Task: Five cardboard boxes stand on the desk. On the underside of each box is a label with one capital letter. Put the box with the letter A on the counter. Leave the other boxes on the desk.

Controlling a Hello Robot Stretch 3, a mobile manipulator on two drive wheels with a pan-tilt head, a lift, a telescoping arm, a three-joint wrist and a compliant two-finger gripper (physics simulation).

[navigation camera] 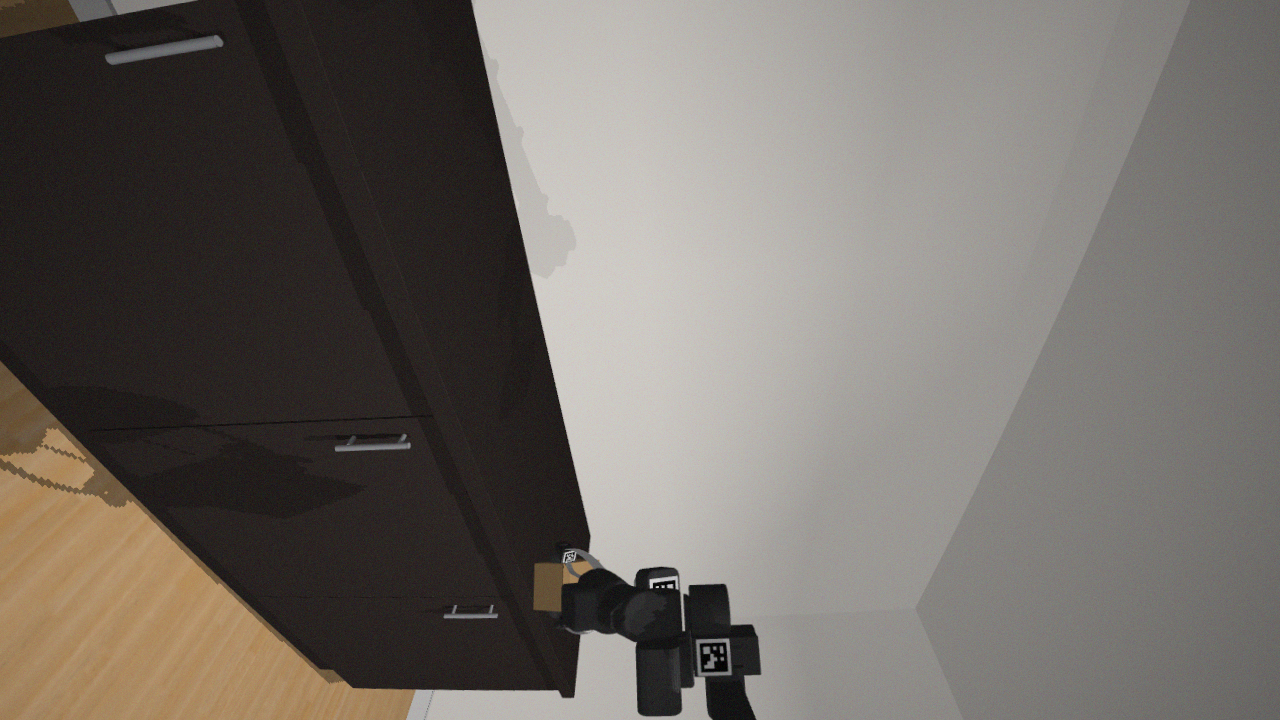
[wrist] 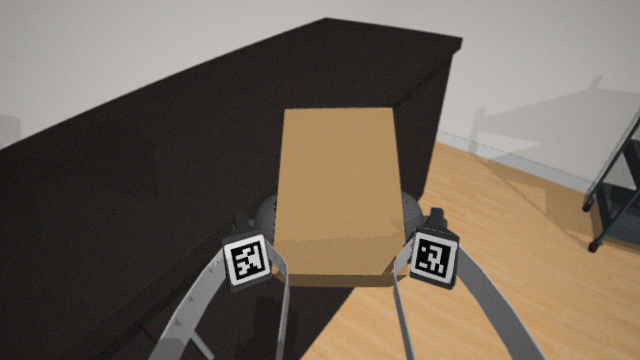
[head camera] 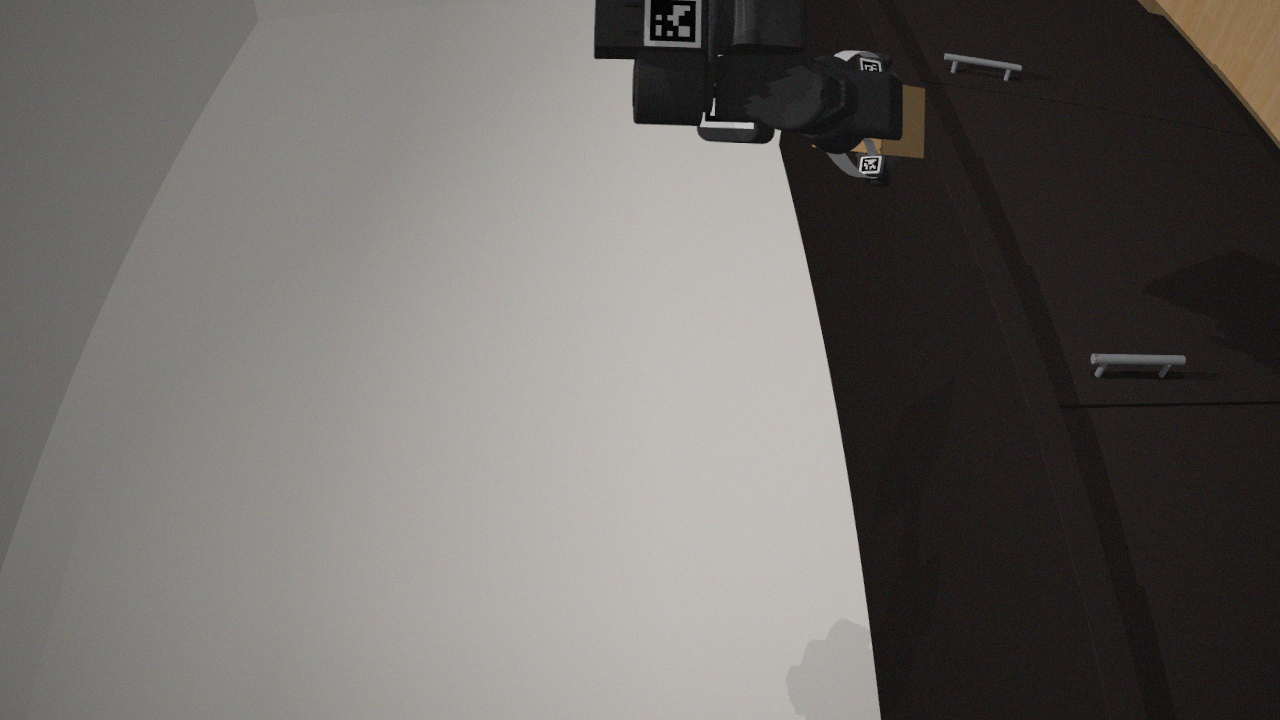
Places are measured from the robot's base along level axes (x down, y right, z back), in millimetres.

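Pixels of known places: gripper, between the fingertips: [navigation camera: 558, 583].
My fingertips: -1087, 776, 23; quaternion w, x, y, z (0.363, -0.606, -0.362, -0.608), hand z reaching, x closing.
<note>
Ahead of a thing's pixels: the offset from my fingertips to its top centre, as dx, dy, dz. "pt": to the spot under its first point. Level surfaces: height alone.
A plain brown cardboard box @[-55, +1, +1] [head camera: 913, 123] [navigation camera: 547, 587] [wrist: 340, 185] is between the fingers of my gripper [head camera: 872, 117] [navigation camera: 570, 591] [wrist: 337, 217]. The gripper is shut on it, with one fingertip pressed against each side. The dark counter @[dx +177] [head camera: 904, 358] [navigation camera: 474, 313] [wrist: 200, 130] lies below and behind the box. The box shows in front of the counter's far end and front edge, apparently raised; how much of it is over the top is unclear. The box's underside and its letter are hidden. The desk and the other boxes do not show.
Metal handles @[pt +339, +56, -217] [head camera: 1137, 360] [navigation camera: 372, 444] stick out from the counter's front. A pale wall [head camera: 537, 358] [navigation camera: 760, 313] rises behind the counter. In the wrist view, a dark shelf unit [wrist: 611, 169] stands at the right on the wooden floor [wrist: 490, 280], beyond the counter's end.
</note>
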